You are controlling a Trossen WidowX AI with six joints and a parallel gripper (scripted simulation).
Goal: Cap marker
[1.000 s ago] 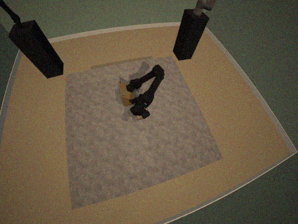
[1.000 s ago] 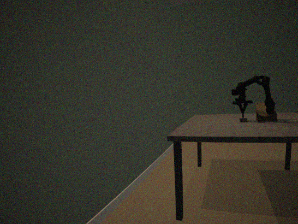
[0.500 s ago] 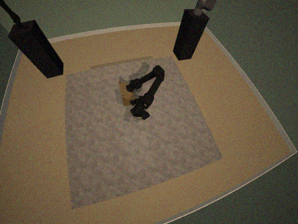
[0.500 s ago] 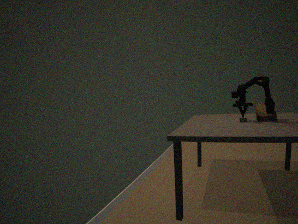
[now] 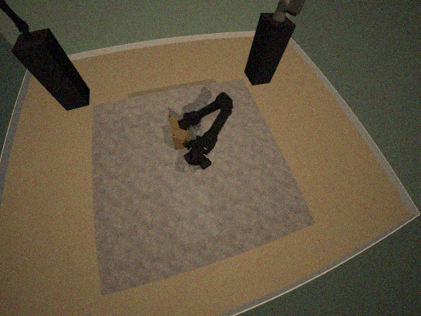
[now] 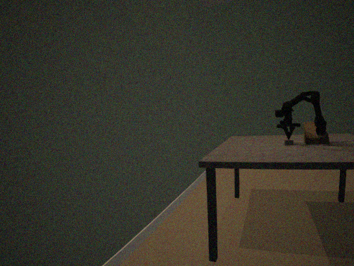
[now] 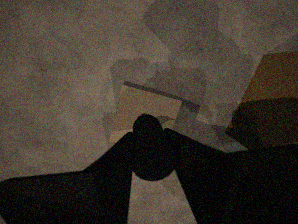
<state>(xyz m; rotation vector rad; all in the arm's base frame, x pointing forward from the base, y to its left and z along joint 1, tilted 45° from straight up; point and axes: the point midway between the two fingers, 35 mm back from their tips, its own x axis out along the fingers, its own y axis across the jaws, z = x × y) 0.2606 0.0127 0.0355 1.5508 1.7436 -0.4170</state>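
Now: gripper tip 10 mm below the dark cap. From my gripper tip the other things lie so: pale holder block (50 mm below).
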